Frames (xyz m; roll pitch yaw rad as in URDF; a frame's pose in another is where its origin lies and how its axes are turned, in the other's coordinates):
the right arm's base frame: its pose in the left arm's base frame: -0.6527 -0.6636 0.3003 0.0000 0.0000 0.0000
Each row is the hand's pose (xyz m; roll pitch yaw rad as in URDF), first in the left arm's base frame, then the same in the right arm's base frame.
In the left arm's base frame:
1: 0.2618 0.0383 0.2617 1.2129 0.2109 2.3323
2: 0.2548 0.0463 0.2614 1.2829 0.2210 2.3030
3: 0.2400 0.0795 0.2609 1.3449 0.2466 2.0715
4: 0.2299 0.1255 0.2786 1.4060 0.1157 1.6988
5: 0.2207 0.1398 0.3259 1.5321 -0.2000 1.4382
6: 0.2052 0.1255 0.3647 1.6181 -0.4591 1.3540
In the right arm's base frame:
1: 0.9145 0.7019 -0.0386 1.2129 0.2109 2.3323
2: 0.9075 0.7099 -0.0389 1.2829 0.2210 2.3030
3: 0.8927 0.7431 -0.0394 1.3449 0.2466 2.0715
4: 0.8826 0.7891 -0.0217 1.4060 0.1157 1.6988
5: 0.8734 0.8034 0.0256 1.5321 -0.2000 1.4382
6: 0.8579 0.7891 0.0644 1.6181 -0.4591 1.3540

